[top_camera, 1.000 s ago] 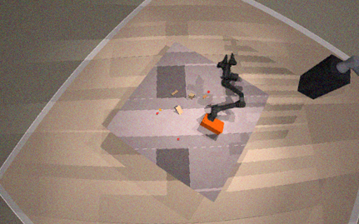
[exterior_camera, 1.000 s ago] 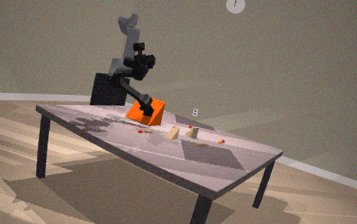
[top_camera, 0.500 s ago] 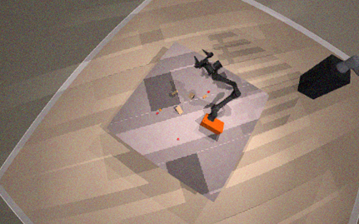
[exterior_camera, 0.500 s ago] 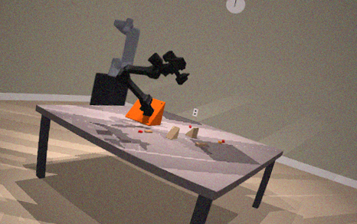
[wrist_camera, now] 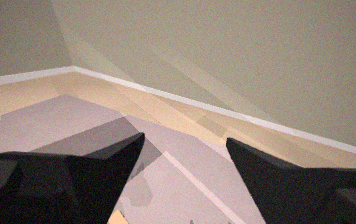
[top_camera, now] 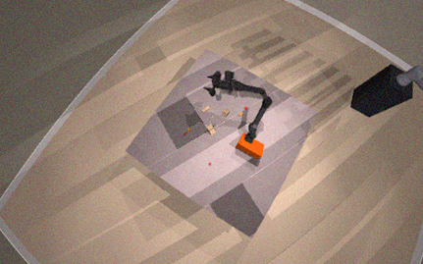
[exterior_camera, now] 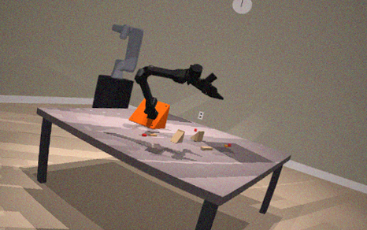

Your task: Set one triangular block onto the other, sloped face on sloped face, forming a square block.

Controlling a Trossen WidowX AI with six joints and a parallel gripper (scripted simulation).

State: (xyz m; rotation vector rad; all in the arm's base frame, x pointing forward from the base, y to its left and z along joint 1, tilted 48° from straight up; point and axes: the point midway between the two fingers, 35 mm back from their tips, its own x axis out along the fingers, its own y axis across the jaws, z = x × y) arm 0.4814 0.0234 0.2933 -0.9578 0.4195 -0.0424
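The tan triangular block is 30 cm below my gripper tip, 24 cm to the left of it and 16 cm behind it. The rest, counted from my gripper tip: small flat wooden piece 31 cm below, 8 cm to the left, 4 cm behind; yellow piece 32 cm to the left, 31 cm below.
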